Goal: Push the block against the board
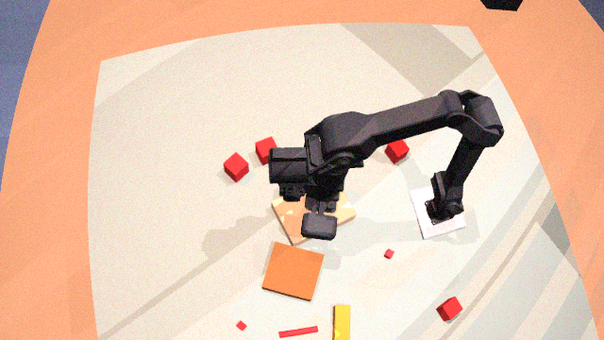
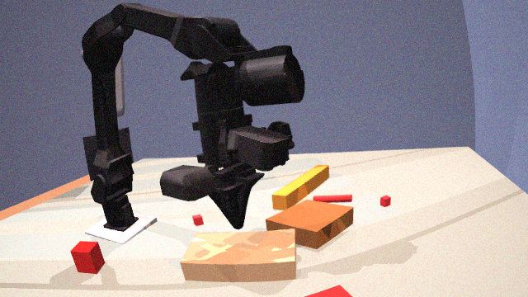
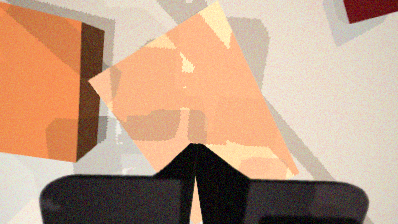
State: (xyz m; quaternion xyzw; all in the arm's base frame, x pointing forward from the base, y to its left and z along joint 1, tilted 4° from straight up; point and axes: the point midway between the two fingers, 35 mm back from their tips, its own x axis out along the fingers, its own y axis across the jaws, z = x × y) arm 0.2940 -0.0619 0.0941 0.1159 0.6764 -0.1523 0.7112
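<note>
Now: the square block 110 mm to the left of my gripper tip, 80 mm ahead of it and 40 mm below it. From my gripper tip the other things lie so: red rod (250 mm to the left, 100 mm ahead, 50 mm below); orange-yellow bar (320 mm to the left, 40 mm below, 30 mm ahead).
</note>
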